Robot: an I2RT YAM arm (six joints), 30 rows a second.
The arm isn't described. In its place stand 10 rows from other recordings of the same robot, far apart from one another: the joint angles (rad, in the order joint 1, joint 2, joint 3, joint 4, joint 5, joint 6), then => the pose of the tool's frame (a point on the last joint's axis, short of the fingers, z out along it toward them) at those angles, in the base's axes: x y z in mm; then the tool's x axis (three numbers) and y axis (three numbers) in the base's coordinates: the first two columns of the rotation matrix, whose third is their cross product.
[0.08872 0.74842 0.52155 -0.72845 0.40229 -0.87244] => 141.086 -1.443 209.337 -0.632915 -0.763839 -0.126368 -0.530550 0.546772 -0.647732
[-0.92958 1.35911 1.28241 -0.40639 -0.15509 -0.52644] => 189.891 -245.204 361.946 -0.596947 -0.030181 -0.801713 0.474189 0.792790 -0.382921
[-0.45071 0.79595 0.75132 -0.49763 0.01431 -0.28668] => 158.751 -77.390 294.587 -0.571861 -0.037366 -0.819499 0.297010 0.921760 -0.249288
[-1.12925 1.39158 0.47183 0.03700 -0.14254 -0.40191] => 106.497 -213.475 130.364 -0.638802 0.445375 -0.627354 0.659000 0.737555 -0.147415
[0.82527 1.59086 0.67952 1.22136 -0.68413 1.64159] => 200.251 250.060 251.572 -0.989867 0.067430 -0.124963 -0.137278 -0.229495 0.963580
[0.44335 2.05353 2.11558 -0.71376 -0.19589 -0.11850] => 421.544 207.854 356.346 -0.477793 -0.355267 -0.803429 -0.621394 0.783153 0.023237
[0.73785 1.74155 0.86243 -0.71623 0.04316 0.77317] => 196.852 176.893 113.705 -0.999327 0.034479 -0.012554 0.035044 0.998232 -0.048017
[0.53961 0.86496 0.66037 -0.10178 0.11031 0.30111] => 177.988 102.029 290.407 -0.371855 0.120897 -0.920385 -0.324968 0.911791 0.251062
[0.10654 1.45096 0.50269 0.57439 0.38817 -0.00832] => 279.450 16.335 172.492 -0.365243 -0.046806 -0.929735 0.248892 0.957467 -0.145978
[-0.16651 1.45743 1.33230 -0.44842 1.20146 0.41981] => 303.819 -84.726 357.634 -0.149398 0.174310 -0.973292 0.978166 0.169877 -0.119722
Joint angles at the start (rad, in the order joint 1, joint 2, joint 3, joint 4, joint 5, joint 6): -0.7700, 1.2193, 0.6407, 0.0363, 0.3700, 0.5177
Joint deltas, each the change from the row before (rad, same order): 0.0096, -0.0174, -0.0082, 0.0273, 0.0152, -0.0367; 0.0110, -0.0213, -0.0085, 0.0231, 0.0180, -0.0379; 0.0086, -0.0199, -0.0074, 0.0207, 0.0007, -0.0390; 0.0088, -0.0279, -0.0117, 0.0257, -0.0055, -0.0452; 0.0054, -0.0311, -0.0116, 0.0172, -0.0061, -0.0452; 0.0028, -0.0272, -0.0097, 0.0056, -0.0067, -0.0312; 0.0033, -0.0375, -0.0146, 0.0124, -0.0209, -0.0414; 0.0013, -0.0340, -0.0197, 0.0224, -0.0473, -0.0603; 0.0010, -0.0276, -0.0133, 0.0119, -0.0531, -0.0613; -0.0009, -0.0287, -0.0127, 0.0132, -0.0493, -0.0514; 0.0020, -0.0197, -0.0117, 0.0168, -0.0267, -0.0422
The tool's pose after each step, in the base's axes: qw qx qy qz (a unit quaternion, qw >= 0); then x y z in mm. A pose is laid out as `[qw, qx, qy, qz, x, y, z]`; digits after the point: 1 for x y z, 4 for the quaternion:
[0.4705, 0.5709, 0.6314, -0.2327, 177.1, -186.9, 226.4]
[0.4804, 0.5556, 0.6321, -0.2468, 176.8, -183.6, 230.8]
[0.4904, 0.5382, 0.6362, -0.2550, 176.6, -180.5, 235.0]
[0.5038, 0.5170, 0.6403, -0.2626, 175.6, -176.4, 239.9]
[0.5142, 0.4970, 0.6442, -0.2713, 173.3, -172.3, 244.7]
[0.5206, 0.4830, 0.6473, -0.2768, 170.7, -168.8, 247.9]
[0.5324, 0.4615, 0.6519, -0.2804, 167.4, -163.8, 252.1]
[0.5456, 0.4275, 0.6639, -0.2807, 164.7, -159.0, 254.6]
[0.5554, 0.3912, 0.6784, -0.2798, 162.9, -154.7, 256.7]
[0.5669, 0.3585, 0.6871, -0.2793, 160.7, -150.8, 259.4]
[0.5747, 0.3338, 0.6913, -0.2837, 159.2, -147.7, 260.9]

